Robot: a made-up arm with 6 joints.
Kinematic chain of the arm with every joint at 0, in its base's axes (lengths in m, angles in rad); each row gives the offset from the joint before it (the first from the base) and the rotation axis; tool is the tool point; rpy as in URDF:
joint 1: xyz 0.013 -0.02 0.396 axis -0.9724 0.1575 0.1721
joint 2: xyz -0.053 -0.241 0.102 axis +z
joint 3: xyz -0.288 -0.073 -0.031 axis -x
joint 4: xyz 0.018 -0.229 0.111 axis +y
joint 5: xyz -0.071 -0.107 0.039 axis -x
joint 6: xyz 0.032 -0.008 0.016 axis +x
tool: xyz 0.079 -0.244 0.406 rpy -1.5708 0 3.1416
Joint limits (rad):
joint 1: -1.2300..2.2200
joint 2: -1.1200..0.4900
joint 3: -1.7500..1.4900
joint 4: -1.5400..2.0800
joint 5: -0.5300..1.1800
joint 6: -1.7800..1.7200
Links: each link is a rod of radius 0.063 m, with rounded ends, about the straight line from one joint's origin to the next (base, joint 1, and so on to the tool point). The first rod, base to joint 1, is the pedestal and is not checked.
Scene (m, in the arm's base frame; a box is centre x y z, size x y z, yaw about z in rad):
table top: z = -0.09
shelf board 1: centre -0.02 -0.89 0.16 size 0.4 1 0.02 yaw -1.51
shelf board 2: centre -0.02 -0.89 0.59 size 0.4 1 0.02 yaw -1.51
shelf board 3: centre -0.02 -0.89 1.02 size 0.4 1 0.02 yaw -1.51
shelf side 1: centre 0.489 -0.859 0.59 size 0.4 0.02 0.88 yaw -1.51
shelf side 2: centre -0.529 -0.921 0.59 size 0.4 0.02 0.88 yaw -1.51
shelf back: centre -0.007 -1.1 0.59 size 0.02 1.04 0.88 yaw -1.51
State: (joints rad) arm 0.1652 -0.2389 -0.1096 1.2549 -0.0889 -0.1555
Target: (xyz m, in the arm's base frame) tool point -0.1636 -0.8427 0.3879
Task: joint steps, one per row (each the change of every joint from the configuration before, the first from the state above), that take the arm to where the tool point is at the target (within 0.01 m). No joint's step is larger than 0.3 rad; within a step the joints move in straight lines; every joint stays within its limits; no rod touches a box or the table.
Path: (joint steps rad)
1: -0.0242 -0.1828 -0.0114 -0.0517 0.2553 -0.2554
2: -0.0241 -0.1828 -0.0114 -0.0516 0.2553 -0.2555
3: -0.2860 -0.2577 -0.2147 0.0849 0.0418 -0.0563
4: -0.2860 -0.2578 -0.2148 0.0849 0.0419 -0.0563
5: 0.1748 0.2507 0.1577 0.0766 -0.2336 0.2485
6: 0.1748 0.2508 0.1577 0.0766 -0.2335 0.2485

